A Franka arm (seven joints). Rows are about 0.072 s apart.
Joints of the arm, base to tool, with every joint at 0 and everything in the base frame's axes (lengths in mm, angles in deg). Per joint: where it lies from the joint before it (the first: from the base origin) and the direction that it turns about. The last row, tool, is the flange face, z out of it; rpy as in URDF.
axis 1: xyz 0 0 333 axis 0 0 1
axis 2: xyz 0 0 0 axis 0 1 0
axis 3: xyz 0 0 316 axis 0 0 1
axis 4: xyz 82.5 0 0 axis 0 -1 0
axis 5: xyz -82.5 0 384 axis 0 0 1
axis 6: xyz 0 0 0 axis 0 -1 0
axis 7: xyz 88 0 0 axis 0 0 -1
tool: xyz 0 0 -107 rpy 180 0 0
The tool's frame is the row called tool.
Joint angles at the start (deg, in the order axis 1, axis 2, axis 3, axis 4, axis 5, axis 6, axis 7): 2.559 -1.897 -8.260 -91.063 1.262 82.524 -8.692
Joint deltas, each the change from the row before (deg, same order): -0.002 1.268 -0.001 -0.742 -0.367 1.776 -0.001; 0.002 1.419 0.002 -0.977 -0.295 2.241 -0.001; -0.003 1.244 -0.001 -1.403 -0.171 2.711 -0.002; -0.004 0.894 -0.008 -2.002 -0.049 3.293 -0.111; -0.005 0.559 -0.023 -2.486 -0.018 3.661 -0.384
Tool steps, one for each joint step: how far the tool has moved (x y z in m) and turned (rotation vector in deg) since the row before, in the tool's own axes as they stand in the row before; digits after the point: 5 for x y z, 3 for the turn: 0.01088 0.00199 0.01417 -0.501 -0.299 0.107; 0.01221 0.00182 0.01696 -0.468 -0.213 0.074; 0.01142 0.00157 0.01849 -0.355 0.024 0.049; 0.00955 0.00131 0.01966 -0.236 0.375 -0.070; 0.00706 0.00126 0.02028 -0.194 0.599 -0.334
